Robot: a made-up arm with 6 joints.
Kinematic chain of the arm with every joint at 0, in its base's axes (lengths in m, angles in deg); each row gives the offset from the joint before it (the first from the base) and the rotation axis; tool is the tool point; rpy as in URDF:
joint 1: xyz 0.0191 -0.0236 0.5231 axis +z
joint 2: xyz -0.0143 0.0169 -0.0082 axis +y
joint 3: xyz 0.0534 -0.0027 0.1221 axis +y
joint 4: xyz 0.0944 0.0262 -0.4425 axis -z
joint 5: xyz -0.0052 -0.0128 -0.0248 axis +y
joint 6: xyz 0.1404 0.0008 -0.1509 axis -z
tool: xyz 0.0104 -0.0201 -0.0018 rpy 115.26 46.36 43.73
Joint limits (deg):
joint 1: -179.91..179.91
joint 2: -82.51..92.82
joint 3: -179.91..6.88
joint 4: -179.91..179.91
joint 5: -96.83..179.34
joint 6: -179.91..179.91
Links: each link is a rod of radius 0.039 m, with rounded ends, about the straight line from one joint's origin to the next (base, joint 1, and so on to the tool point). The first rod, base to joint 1, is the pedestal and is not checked.
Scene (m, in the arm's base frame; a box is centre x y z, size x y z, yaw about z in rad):
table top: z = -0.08
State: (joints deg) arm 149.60 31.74 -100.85 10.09 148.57 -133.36
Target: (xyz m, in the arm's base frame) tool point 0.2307 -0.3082 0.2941
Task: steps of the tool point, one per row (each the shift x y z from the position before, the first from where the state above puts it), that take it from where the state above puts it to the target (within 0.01 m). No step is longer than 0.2 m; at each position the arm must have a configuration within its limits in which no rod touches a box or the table.
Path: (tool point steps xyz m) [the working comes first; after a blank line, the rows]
Joints at the target: 142.86 92.15 -36.36 13.24 136.10 -130.31
Straight joint move there: clear.

1: 0.1046 -0.0556 -0.1554
2: 0.1449 -0.0885 -0.0903
3: 0.1564 -0.1061 -0.0095
4: 0.1379 -0.1036 0.0720
5: 0.0932 -0.0800 0.1387

